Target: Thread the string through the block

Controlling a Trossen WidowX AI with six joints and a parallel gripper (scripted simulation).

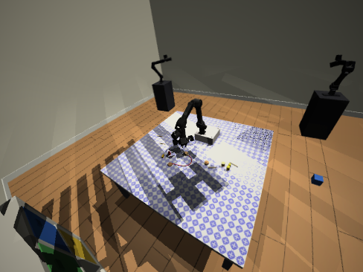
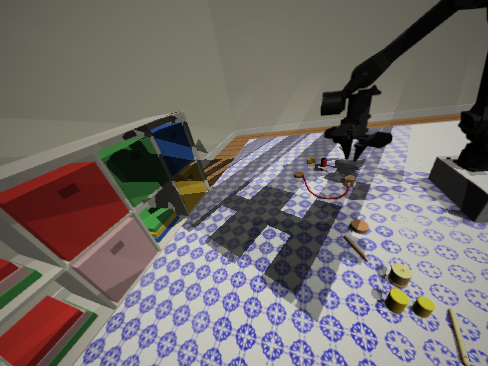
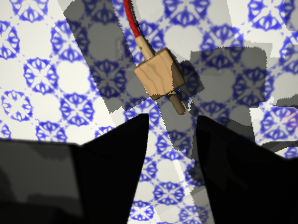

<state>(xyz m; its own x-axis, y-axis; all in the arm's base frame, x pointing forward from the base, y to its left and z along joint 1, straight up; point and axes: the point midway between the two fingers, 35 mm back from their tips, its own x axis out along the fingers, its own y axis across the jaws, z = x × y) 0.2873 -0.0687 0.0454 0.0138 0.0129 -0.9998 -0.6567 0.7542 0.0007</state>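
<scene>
The wooden block lies 10 mm to the left of my gripper tip and 70 mm below it. The rest, counted from my gripper tip: red cylinder (60 mm ahead, 140 mm to the right, 70 mm below); round wooden button (170 mm ahead, 70 mm to the right, 80 mm below); yellow cube (110 mm ahead, 180 mm to the right, 80 mm below).
</scene>
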